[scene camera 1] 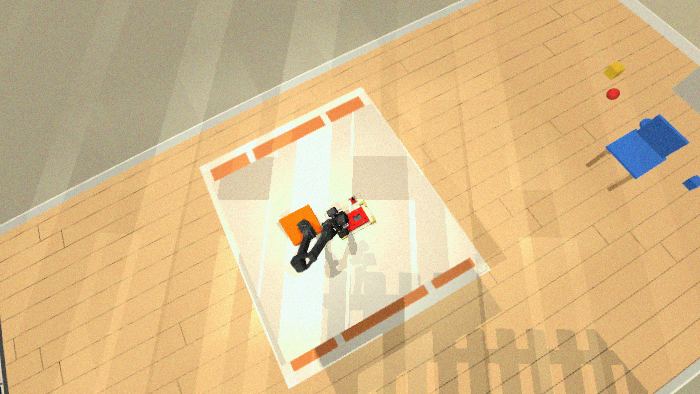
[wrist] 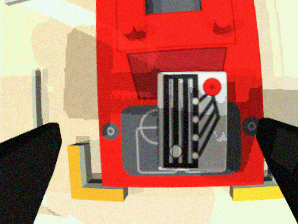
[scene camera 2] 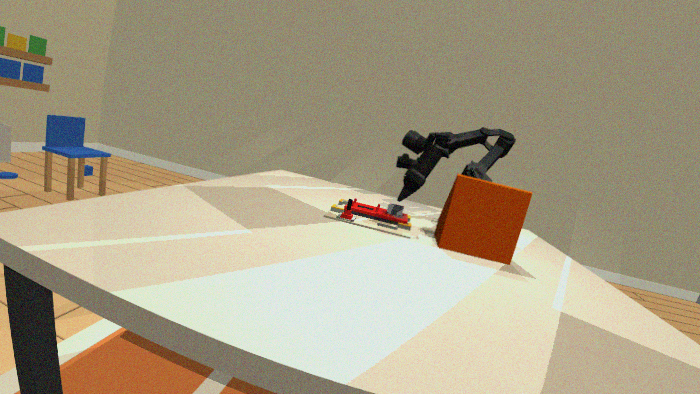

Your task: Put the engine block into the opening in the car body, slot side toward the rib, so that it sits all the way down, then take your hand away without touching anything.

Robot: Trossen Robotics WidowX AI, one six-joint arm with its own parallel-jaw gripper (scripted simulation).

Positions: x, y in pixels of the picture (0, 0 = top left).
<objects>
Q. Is the gripper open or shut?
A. Open.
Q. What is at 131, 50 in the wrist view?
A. A red car body.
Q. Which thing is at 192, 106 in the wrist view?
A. An engine block.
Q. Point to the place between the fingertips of the gripper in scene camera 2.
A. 398, 201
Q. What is the gripper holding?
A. Nothing.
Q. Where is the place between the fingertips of the gripper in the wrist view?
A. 160, 130
</objects>
